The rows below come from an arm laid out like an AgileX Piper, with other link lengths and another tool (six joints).
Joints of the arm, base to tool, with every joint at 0 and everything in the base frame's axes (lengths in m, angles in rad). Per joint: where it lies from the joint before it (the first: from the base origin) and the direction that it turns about. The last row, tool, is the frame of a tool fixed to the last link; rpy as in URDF.
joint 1: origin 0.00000 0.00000 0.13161 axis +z
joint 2: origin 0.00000 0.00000 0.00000 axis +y
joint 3: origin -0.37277 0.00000 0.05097 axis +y
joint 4: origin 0.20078 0.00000 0.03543 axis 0.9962 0 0.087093
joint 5: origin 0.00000 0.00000 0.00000 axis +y
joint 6: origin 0.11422 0.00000 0.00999 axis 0.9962 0 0.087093
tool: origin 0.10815 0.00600 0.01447 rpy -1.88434 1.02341 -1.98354
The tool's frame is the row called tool.
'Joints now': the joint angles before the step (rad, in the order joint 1, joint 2, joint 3, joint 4, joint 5, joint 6). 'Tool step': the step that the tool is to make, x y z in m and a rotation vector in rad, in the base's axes. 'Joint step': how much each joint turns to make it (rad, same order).
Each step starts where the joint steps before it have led.
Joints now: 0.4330 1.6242 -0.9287 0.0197 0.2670 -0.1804
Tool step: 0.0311 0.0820 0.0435 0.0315 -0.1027 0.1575
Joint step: 0.1326 0.0954 -0.2884 -0.0011 0.0881 -0.0314
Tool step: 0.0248 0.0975 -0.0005 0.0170 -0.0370 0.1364
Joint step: 0.1278 0.1925 -0.2937 -0.0005 0.0614 -0.0109
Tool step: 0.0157 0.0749 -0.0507 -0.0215 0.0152 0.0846
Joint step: 0.0789 0.2135 -0.2025 0.0001 0.0148 -0.0082
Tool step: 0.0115 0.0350 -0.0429 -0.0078 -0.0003 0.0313
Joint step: 0.0271 0.1319 -0.0916 -0.0008 -0.0349 -0.0066
